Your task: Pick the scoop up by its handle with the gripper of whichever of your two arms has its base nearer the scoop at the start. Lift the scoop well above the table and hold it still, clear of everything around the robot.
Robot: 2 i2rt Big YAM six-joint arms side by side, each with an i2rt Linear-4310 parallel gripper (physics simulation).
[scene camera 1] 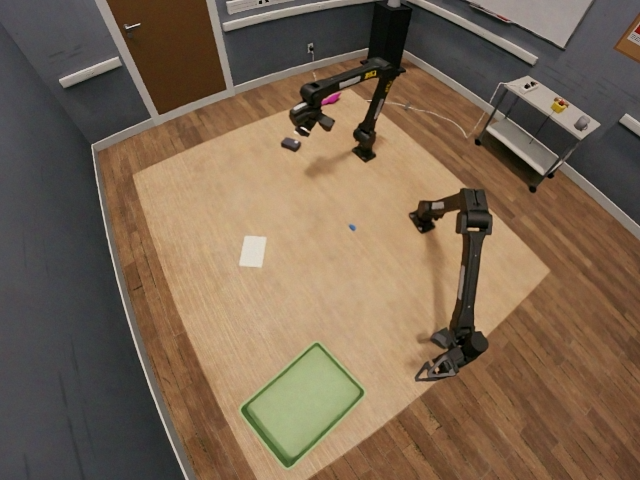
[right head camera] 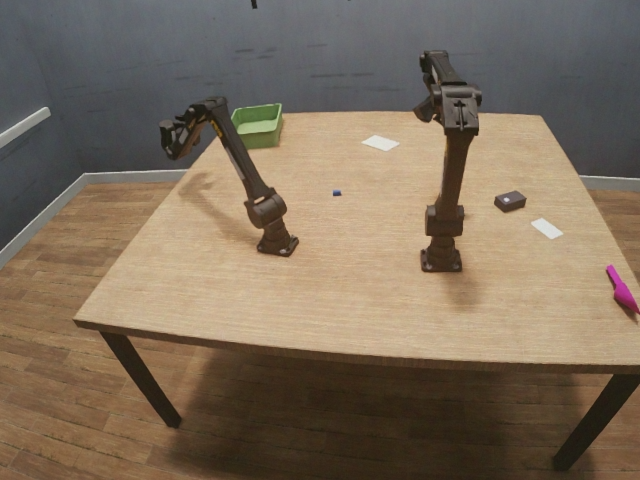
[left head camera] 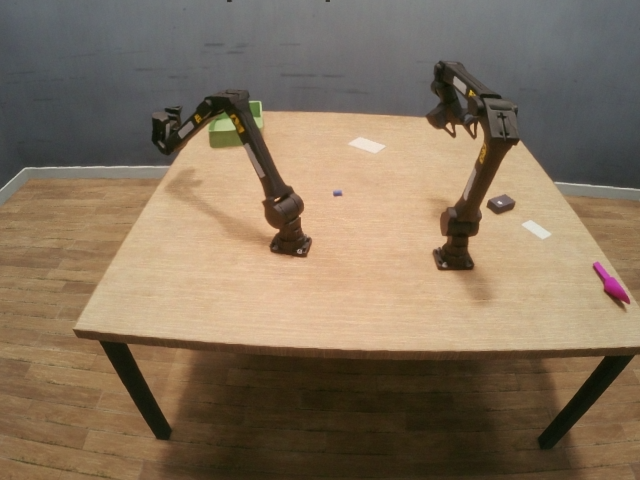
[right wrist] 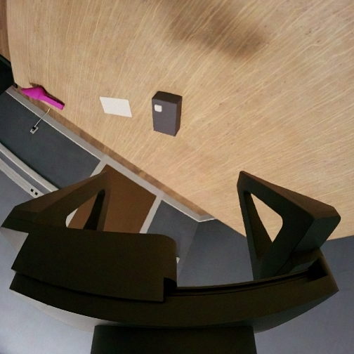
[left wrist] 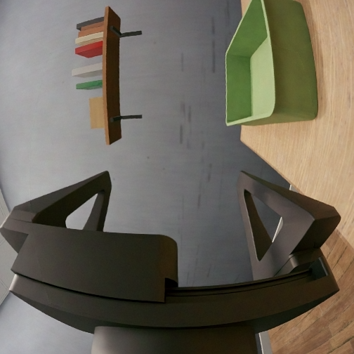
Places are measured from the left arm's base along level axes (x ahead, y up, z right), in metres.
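Pixels of known places: left gripper, fingertip midpoint: point(scene camera 1: 420, 377) point(left head camera: 183, 116); right gripper, fingertip midpoint: point(scene camera 1: 305, 127) point(left head camera: 464, 138); left arm's base at its link origin: point(scene camera 1: 421, 221) point(right head camera: 278, 246) point(left head camera: 291, 246); right arm's base at its link origin: point(scene camera 1: 363, 153) point(right head camera: 440, 262) point(left head camera: 452, 260).
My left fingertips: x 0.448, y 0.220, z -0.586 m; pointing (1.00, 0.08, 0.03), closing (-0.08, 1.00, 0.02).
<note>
Ahead of a thing's pixels: the offset from my left fingertips to its middle.
The magenta scoop {dy -0.202, dx -0.414, dz +1.628 m} point(left head camera: 613, 287) point(right head camera: 624, 296) point(scene camera 1: 331, 98) point(right wrist: 37, 93) lies on the table near its right edge in the head views, beyond the right arm's base. Its narrow handle points toward the back of the table there, its blade toward the front. In scene camera 1 the right arm hides part of it. My right gripper point(left head camera: 464, 135) point(right wrist: 173, 177) is open and empty, high above the table and well away from the scoop. In the right head camera its fingers are mostly hidden behind the arm. My left gripper point(scene camera 1: 421, 372) point(left wrist: 173, 178) is open and empty, raised near the opposite table edge.
A dark box {dy -0.199, dx -0.035, dz +1.304 m} point(left head camera: 500, 203) point(right head camera: 510, 200) point(right wrist: 166, 114) and a small white card {dy -0.219, dx -0.144, dz +1.433 m} point(left head camera: 536, 229) point(right head camera: 546, 228) point(right wrist: 116, 106) lie between the right arm and the scoop. A blue piece {dy -0.212, dx -0.114, dz +0.675 m} point(left head camera: 337, 193), a white sheet {dy -0.217, dx +0.342, dz +0.729 m} point(left head camera: 367, 145) and a green bin {dy -0.176, dx +0.352, dz +0.077 m} point(right head camera: 263, 138) are also on the table.
</note>
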